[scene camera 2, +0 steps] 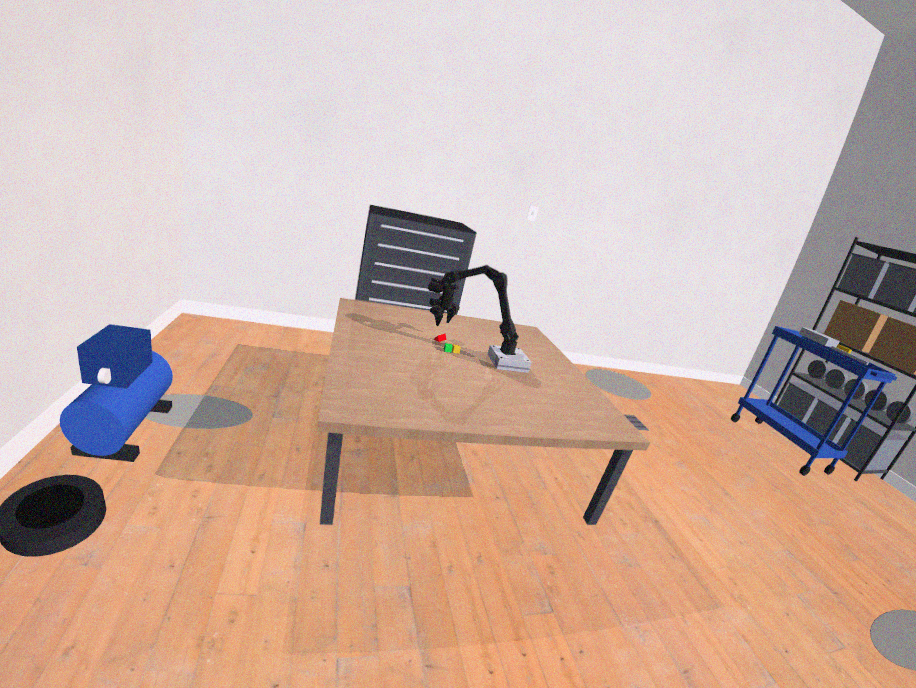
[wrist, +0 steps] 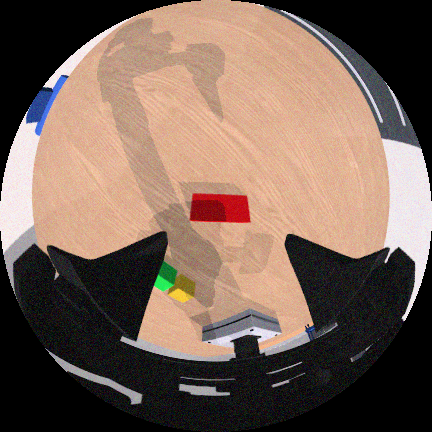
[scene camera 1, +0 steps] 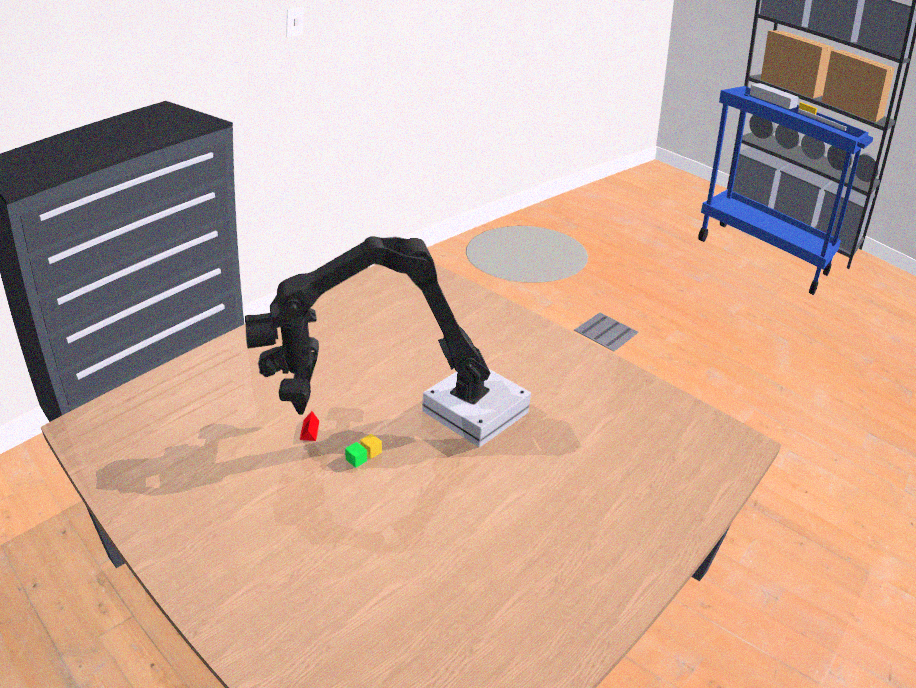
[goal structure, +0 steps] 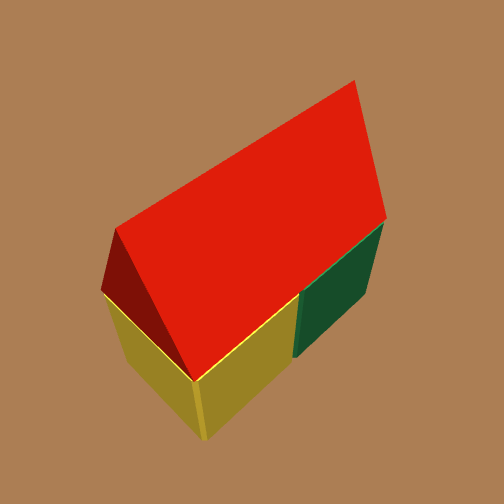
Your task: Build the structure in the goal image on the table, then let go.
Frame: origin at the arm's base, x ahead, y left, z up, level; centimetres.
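Seen in the pictures: gripper, fingertip midpoint: (scene camera 2: 442, 324) (wrist: 228, 239); arm's base, origin of the base link: (scene camera 2: 507, 352) (wrist: 245, 338) (scene camera 1: 469, 391).
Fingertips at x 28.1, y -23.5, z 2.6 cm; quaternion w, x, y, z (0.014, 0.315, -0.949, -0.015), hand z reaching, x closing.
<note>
Offsets run from my fingertips to a thing's top centre. Level surfaces: height alone.
A green cube {dx +0.2, dy +14.8, dz -4.9 cm} (scene camera 1: 356, 454) (scene camera 2: 448, 348) (wrist: 165, 277) and a yellow cube {dx -3.9, dy +15.5, dz -4.9 cm} (scene camera 1: 372, 445) (scene camera 2: 456, 348) (wrist: 183, 289) stand side by side on the table {dz -8.2 cm} (scene camera 1: 481, 577) (scene camera 2: 385, 399), touching or almost touching. In the wrist view the left finger partly covers the green cube. A red triangular prism {dx +0.0, dy +0.4, dz -5.2 cm} (scene camera 1: 309, 427) (scene camera 2: 440, 337) (wrist: 220, 208) lies on the table, apart from the cubes on the cabinet side. My gripper (scene camera 1: 287, 392) (scene camera 2: 442, 322) (wrist: 228, 239) is open and empty. It points down, above the table near the red prism.
The arm's white base (scene camera 1: 479, 411) (scene camera 2: 509, 358) (wrist: 242, 329) stands on the table to the right of the cubes in both scene views. A dark drawer cabinet (scene camera 1: 133, 259) (scene camera 2: 414, 255) stands behind the table's far edge. A blue cart (scene camera 1: 773, 229) (scene camera 2: 792, 427) stands on the floor at the right.
</note>
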